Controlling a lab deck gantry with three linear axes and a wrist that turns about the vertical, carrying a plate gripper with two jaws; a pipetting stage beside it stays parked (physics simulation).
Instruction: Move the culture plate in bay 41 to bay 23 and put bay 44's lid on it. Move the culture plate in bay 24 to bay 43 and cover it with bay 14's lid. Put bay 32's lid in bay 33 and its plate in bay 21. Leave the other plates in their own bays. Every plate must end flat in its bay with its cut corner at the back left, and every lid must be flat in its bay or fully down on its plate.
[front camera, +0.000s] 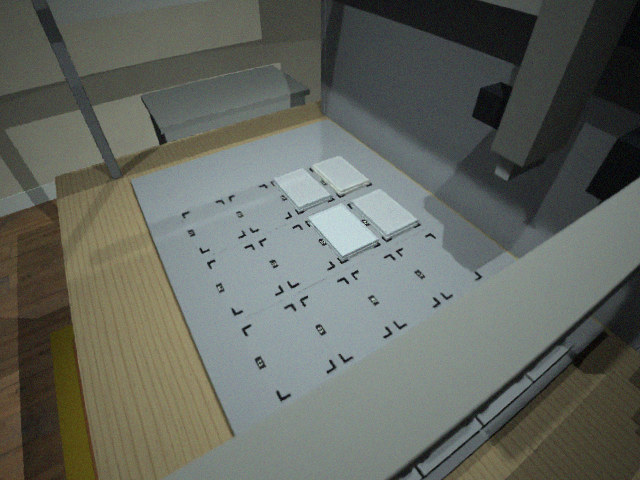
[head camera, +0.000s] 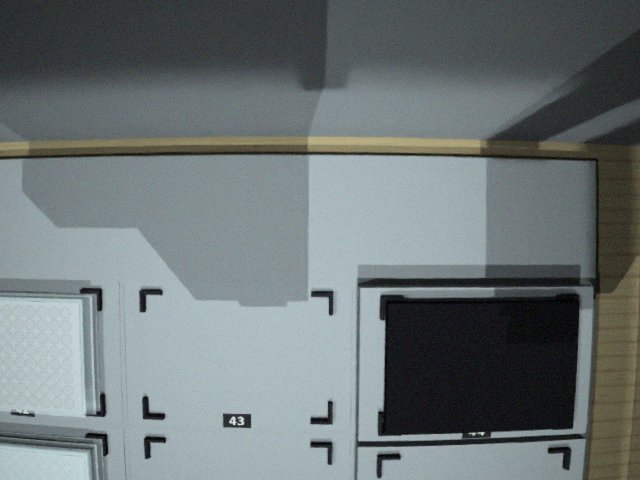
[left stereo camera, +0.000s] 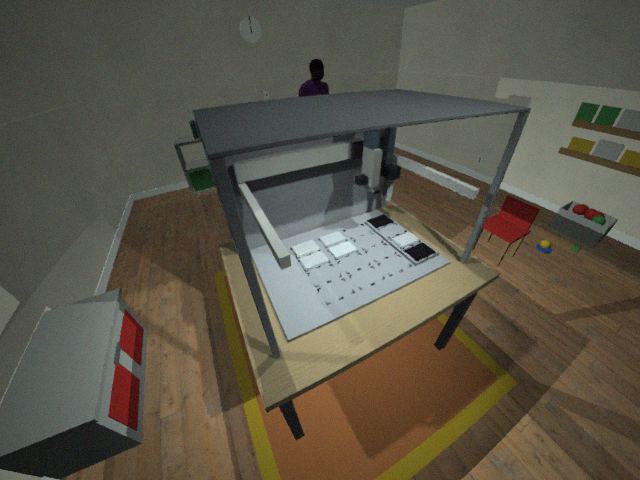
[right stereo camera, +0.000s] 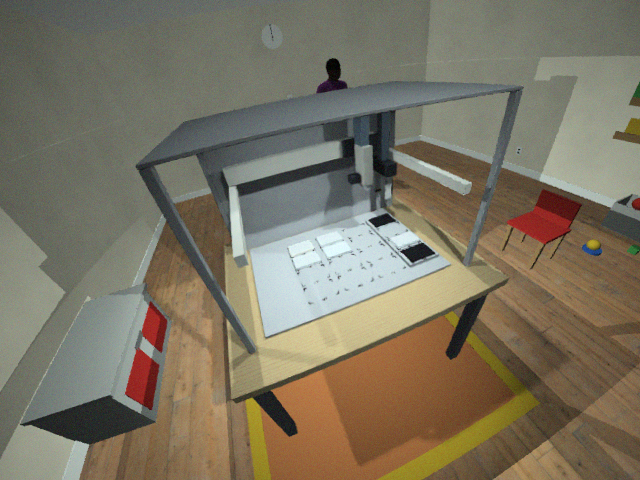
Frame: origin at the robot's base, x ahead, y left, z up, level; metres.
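Seen in the pictures: gripper, fingertip midpoint: (left stereo camera: 382, 196) (right stereo camera: 382, 194); robot's base, origin of the base link: (front camera: 183, 215) (left stereo camera: 327, 303) (right stereo camera: 310, 303).
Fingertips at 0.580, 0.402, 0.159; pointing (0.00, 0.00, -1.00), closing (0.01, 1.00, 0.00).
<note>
Pixels of each thing's top centre, then the offset from my fingertips to it, as dx, dy, dz. "spot": a spot on its surface instead.
- bay 41, surface spot: (front camera: 341, 174) (left stereo camera: 307, 247) (right stereo camera: 302, 246) spot: -0.505, -0.041, -0.144
- bay 31, surface spot: (front camera: 302, 188) (left stereo camera: 315, 258) (right stereo camera: 308, 258) spot: -0.507, -0.147, -0.144
- bay 42, surface spot: (head camera: 41, 356) (front camera: 393, 218) spot: -0.321, -0.037, -0.144
- bay 32, surface spot: (head camera: 41, 465) spot: -0.326, -0.117, -0.144
- pale plate, middle of its top: (right stereo camera: 404, 238) (left stereo camera: 405, 238) -0.024, -0.252, -0.130
- bay 44, surface spot: (head camera: 480, 366) (left stereo camera: 379, 220) spot: -0.027, -0.036, -0.136
- bay 14, surface spot: (right stereo camera: 417, 252) (left stereo camera: 420, 251) spot: -0.030, -0.363, -0.136
Pale plates stand in bay 41 (front camera: 341, 174) (left stereo camera: 306, 248) (right stereo camera: 301, 248), bay 31 (front camera: 302, 188) (left stereo camera: 313, 259) (right stereo camera: 306, 259), bay 42 (front camera: 385, 212) (head camera: 41, 356) (left stereo camera: 332, 238) and bay 32 (front camera: 342, 230) (head camera: 41, 465) (left stereo camera: 341, 249). Another pale plate (left stereo camera: 405, 239) (right stereo camera: 404, 239) lies in bay 24. Flat black pieces lie in bay 44 (head camera: 480, 366) (left stereo camera: 381, 221) and bay 14 (left stereo camera: 421, 252) (right stereo camera: 417, 252); I cannot tell lid from plate there. Bays 43, 33, 23 and 21 show bare corner marks. My gripper is up at the back right, its jaws too small or hidden to judge; no plate shows under it.
The fourth column's bays are on raised blocks at the right. Two vertical stages, one a light column (front camera: 537, 93) (left stereo camera: 371, 167) (right stereo camera: 363, 162), hang from the gantry beam (left stereo camera: 299, 164) (right stereo camera: 289, 162) near the back wall. A side rail (front camera: 413, 335) crosses the front view and hides part of the deck.
</note>
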